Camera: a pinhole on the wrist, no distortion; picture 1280 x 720 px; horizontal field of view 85.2 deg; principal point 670.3 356.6 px. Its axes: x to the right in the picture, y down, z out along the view. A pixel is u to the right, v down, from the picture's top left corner.
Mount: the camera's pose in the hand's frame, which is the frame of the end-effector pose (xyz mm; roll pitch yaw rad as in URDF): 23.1 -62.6 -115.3 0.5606 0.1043 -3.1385
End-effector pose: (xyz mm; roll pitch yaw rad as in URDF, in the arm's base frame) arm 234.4 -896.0 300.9 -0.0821 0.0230 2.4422
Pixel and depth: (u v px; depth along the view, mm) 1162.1 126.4 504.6
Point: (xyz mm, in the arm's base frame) 281.6 -1405.9 464.7
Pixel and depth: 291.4 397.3 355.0
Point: 10.0 -872.3 501.8
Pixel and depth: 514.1 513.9 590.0
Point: 40.5 -963.1 751.7
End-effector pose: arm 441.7 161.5 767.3 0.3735 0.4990 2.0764
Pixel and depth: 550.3 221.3 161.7
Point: 381.3 179.8 771.0
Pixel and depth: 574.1 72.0 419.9
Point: 160.1 197.3 966.0
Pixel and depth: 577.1 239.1 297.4
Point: 312.8 213.9 885.3
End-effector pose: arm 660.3 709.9 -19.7 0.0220 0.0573 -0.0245
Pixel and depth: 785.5 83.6 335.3
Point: 616.2 935.8 80.1
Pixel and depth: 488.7 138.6 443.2
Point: 784.4 993.4 176.9
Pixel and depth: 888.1 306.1 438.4
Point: 527.3 905.2 215.7
